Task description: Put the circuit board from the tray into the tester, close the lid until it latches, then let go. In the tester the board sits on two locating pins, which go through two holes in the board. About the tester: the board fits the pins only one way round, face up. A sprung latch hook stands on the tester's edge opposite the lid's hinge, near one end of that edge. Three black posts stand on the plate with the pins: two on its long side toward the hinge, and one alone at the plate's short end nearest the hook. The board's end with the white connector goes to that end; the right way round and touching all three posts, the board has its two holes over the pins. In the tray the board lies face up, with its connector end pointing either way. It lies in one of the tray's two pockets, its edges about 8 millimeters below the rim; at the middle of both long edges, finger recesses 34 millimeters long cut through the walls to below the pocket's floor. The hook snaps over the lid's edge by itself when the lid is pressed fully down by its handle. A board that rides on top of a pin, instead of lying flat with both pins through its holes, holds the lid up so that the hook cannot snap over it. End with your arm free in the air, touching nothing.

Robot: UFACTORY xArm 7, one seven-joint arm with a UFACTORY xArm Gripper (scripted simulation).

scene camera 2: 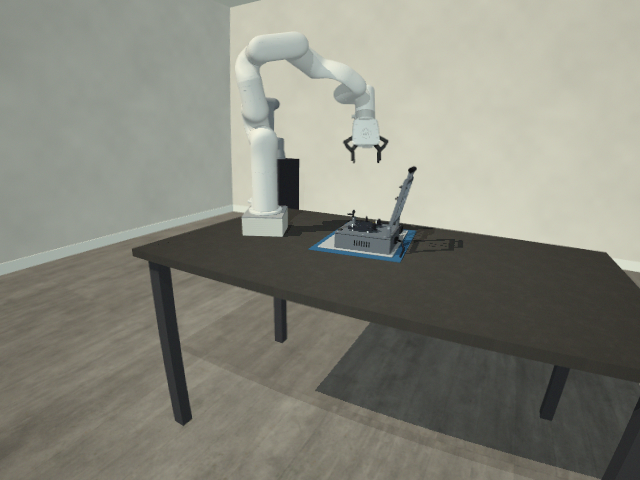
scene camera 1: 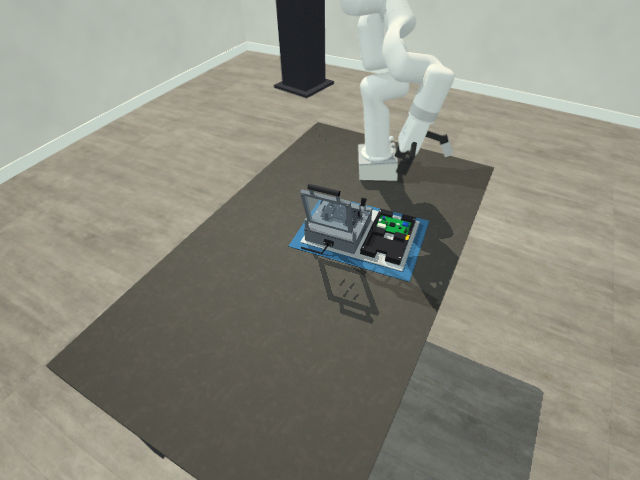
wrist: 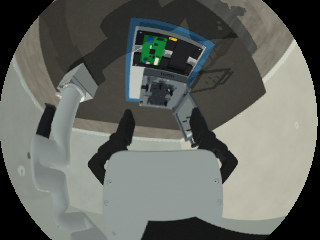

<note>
I see my gripper and a lid.
My gripper is seen too in the wrist view.
</note>
